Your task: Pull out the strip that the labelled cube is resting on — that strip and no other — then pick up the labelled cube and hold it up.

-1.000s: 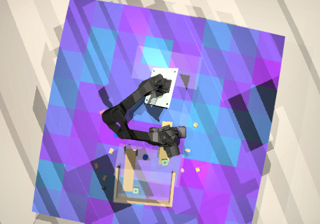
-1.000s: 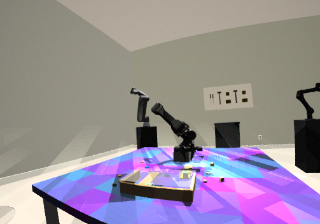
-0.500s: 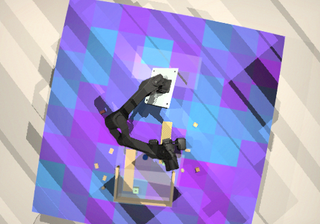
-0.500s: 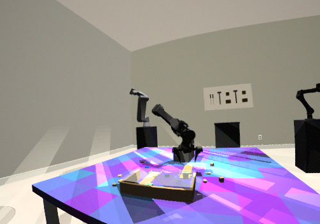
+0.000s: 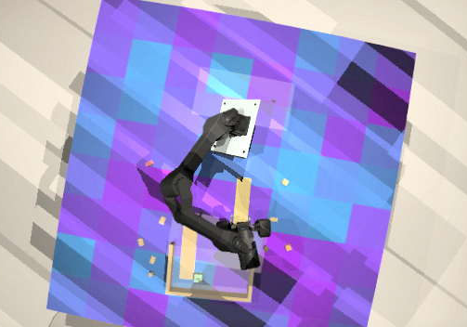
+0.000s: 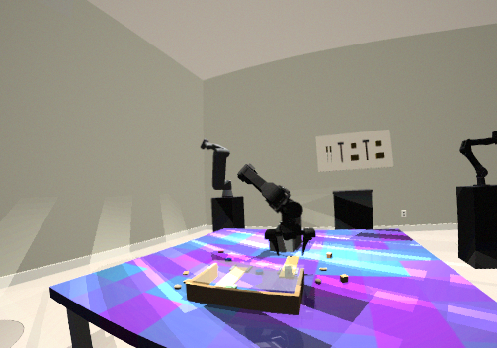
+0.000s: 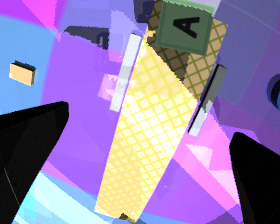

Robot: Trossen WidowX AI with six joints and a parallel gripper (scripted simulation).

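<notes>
The yellow cross-hatched strip is 6 cm below my gripper tip, 5 cm behind it and 1 cm to the right of it. Round my gripper tip: red piece (40 cm to the right, 15 cm behind, 6 cm below).
</notes>
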